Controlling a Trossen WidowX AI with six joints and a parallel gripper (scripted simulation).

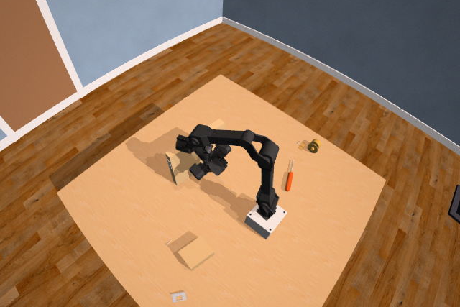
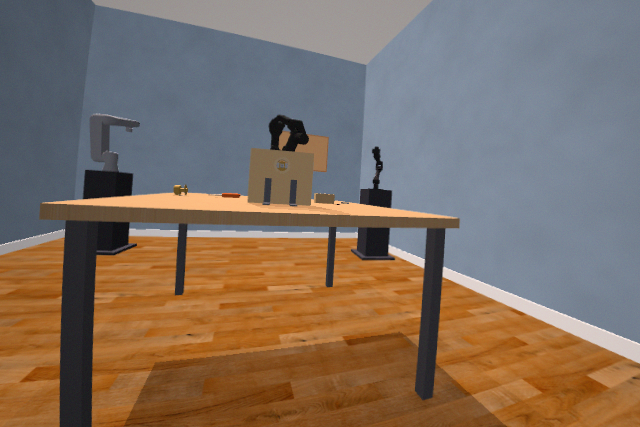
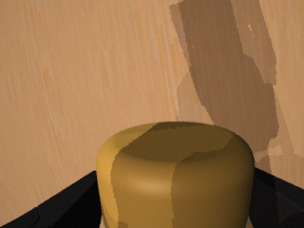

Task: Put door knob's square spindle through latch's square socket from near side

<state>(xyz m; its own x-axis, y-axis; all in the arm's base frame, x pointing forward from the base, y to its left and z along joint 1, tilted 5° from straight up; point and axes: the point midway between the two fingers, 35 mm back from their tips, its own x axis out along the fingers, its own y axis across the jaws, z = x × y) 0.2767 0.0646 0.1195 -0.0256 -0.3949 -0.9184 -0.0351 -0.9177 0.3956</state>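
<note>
My gripper is now 13 cm short of the square socket, 3 cm above it and 1 cm to the left of it. Round my hand: upright wooden slab (13 cm ahead, 5 cm below, 1 cm to the right); orange screwdriver (34 cm to the right, 22 cm behind, 20 cm below); small wood block (28 cm to the left, 21 cm behind, 18 cm below).
</note>
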